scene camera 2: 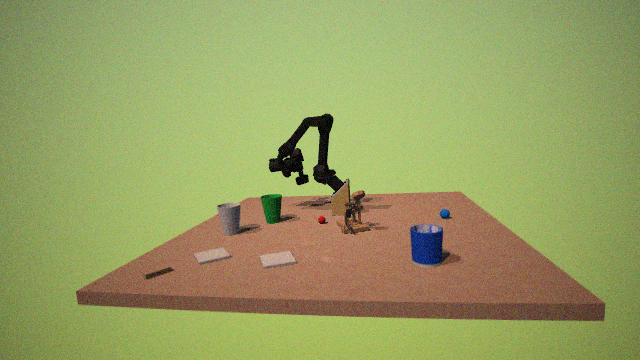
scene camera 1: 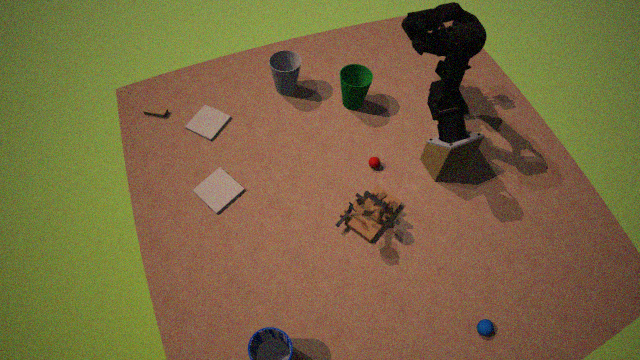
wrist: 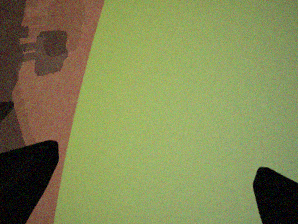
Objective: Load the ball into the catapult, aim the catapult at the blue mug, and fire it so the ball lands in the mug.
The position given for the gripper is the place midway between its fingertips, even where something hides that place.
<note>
The gripper point(wrist: 158, 165) is open, with nothing in its grasp. Further things: a wooden catapult point(scene camera 1: 366, 216), a blue mug point(scene camera 2: 426, 240) and a green cup point(scene camera 1: 356, 79).
The wrist view does not show the wooden catapult: it is out of frame. The wrist view does not show the blue mug: it is out of frame.
</note>
